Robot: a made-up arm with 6 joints.
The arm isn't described. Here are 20 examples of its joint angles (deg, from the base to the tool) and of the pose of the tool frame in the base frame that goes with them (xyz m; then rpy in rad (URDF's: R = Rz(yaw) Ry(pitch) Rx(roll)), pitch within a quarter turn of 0, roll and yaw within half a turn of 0).
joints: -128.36 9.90 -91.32 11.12 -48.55 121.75
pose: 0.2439 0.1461 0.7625 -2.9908 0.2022 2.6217
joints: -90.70 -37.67 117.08 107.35 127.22 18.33
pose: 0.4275 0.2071 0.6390 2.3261 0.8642 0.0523
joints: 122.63 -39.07 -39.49 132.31 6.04 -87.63
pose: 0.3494 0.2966 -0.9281 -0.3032 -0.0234 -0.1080
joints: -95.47 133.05 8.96 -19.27 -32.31 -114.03
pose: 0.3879 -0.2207 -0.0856 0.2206 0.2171 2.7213
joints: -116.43 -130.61 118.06 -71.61 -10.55 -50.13
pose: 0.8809 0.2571 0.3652 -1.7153 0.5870 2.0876
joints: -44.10 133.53 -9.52 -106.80 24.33 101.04
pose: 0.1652 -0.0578 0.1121 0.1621 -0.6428 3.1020
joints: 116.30 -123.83 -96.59 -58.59 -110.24 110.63
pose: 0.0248 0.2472 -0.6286 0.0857 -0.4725 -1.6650
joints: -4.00 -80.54 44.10 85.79 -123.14 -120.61
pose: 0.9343 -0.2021 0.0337 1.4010 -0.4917 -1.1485
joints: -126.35 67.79 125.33 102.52 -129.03 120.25
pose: -0.0599 0.2862 -0.0019 1.1884 -0.3569 2.1087
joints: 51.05 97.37 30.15 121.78 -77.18 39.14
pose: 0.3966 -0.2260 -0.2552 2.7257 0.6958 -0.7542
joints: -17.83 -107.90 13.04 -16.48 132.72 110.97
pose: -0.0028 -0.7290 0.0771 1.8125 -1.2963 2.8005
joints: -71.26 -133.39 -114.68 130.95 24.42 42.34
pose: 0.2366 -0.3310 0.3281 0.3665 0.3121 0.0702
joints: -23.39 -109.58 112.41 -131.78 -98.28 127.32
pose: 0.7126 -0.6129 -0.1639 0.0327 -0.0685 0.9891
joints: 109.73 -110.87 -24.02 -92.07 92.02 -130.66
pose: -0.1971 0.6368 -0.2126 2.2296 1.2618 1.4584
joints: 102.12 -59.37 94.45 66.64 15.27 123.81
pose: 0.3308 0.2100 -0.8988 0.3510 -0.3111 2.8499
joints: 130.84 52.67 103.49 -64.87 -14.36 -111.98
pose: -0.1803 0.0705 0.1590 3.0386 -0.6655 0.4911
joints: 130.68 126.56 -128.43 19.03 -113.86 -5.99
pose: 0.1990 0.3672 -0.0738 2.2860 0.3415 0.0721
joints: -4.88 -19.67 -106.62 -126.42 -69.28 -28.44
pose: 0.6727 -0.7186 0.2759 -2.6533 -0.2615 0.9354
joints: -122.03 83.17 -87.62 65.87 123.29 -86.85
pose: 0.0444 -0.1962 0.4098 -1.8366 0.8931 -0.3131
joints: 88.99 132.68 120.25 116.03 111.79 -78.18
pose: 0.2332 -0.3883 -0.6865 0.4701 -0.9970 -2.5488
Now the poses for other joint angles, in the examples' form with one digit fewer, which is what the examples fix.
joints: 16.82 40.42 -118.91 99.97 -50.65 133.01
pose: 0.777 -0.764 -0.062 2.038 -0.114 -2.153
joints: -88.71 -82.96 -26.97 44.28 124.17 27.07
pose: 0.319 0.012 0.625 -2.571 0.612 2.961
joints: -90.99 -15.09 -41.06 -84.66 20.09 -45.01
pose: 0.513 -0.427 0.555 -2.274 -0.342 0.425
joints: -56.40 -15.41 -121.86 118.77 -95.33 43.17
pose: 0.536 -0.083 0.445 1.976 -0.852 -0.741
